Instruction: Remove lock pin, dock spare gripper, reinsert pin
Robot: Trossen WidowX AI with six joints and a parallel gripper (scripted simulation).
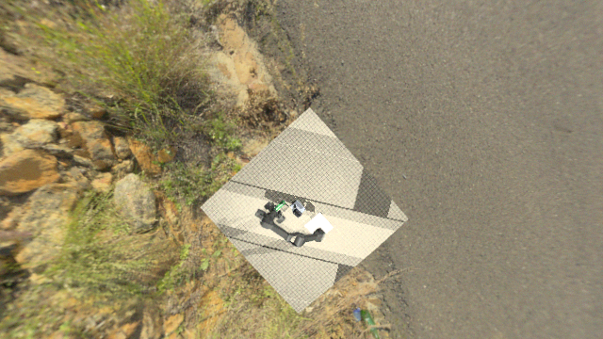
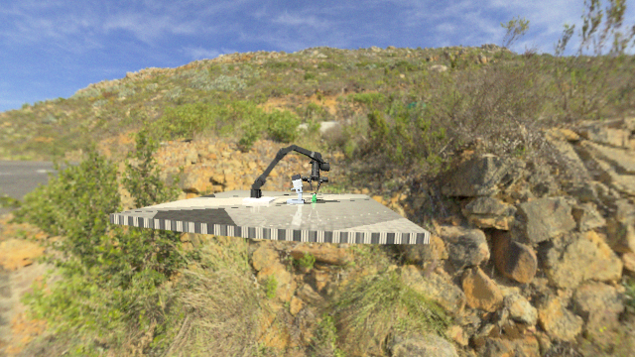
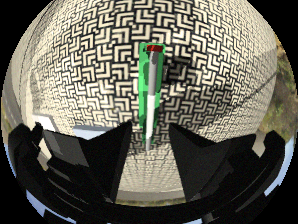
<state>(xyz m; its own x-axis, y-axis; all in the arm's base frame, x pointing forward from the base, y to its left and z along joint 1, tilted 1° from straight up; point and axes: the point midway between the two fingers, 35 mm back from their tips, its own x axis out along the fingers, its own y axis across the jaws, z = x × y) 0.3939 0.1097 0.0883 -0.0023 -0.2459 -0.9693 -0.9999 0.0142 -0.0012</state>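
My gripper tip is now 4 cm above the green strip and 1 cm to the right of it. Round my gripper tip: grey mount: 11 cm to the right, 11 cm behind, 2 cm below; spare gripper: 11 cm to the right, 11 cm behind, 6 cm above.
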